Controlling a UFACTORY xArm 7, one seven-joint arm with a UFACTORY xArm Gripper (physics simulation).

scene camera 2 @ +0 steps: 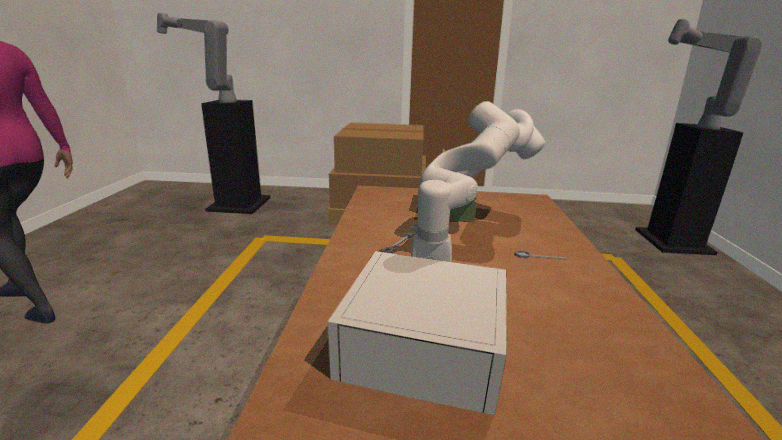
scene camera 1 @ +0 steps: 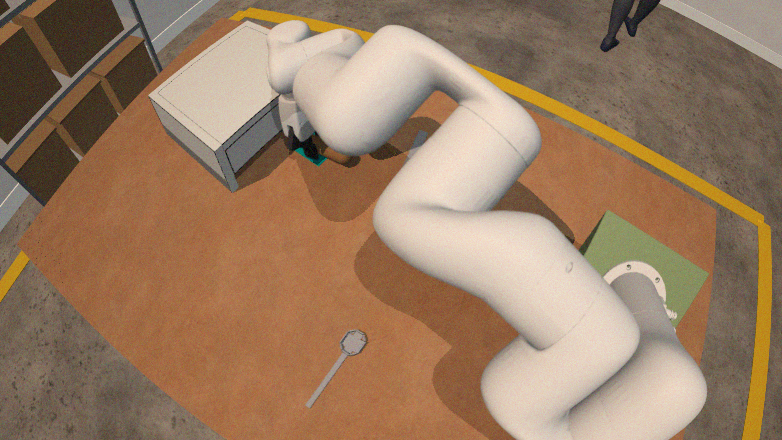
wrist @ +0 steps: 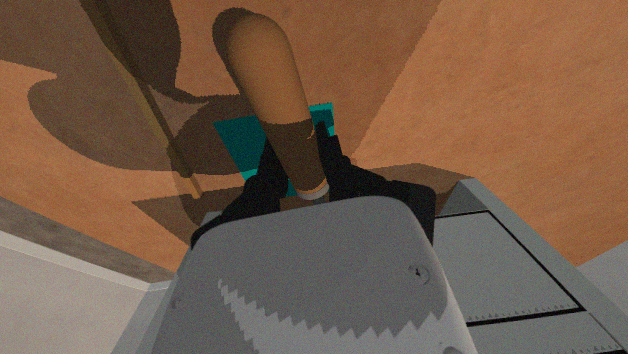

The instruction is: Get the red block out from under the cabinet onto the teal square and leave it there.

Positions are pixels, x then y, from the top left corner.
Scene:
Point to a spoon-like tool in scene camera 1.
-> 353, 343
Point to a teal square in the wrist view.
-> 244, 138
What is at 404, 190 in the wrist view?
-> The gripper.

